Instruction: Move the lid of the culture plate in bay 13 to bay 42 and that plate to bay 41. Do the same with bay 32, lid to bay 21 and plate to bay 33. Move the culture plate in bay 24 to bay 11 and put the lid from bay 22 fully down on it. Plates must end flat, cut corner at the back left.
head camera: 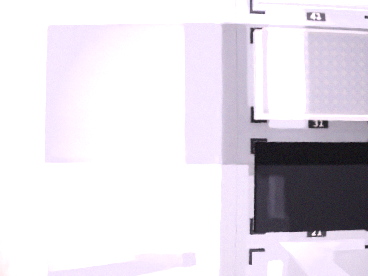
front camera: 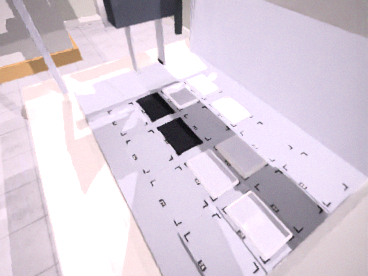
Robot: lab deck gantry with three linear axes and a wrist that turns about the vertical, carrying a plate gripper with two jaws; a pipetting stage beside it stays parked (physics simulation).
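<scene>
My gripper is open and empty, high over the far left of the deck in the front view. A dark flat lid lies in bay 22. A second dark lid lies in bay 21. A pale plate with a raised rim stands in bay 24. A greyish translucent plate sits flat in bay 33. A bright white flat piece lies in bay 42. A white plate is in bay 41. Glare hides the plates' cut corners.
A white plate stands in bay 23. Another plate with a white rim stands in bay 31, right beside the dark lid in bay 21. A tall pale wall runs along the deck's right side in the front view.
</scene>
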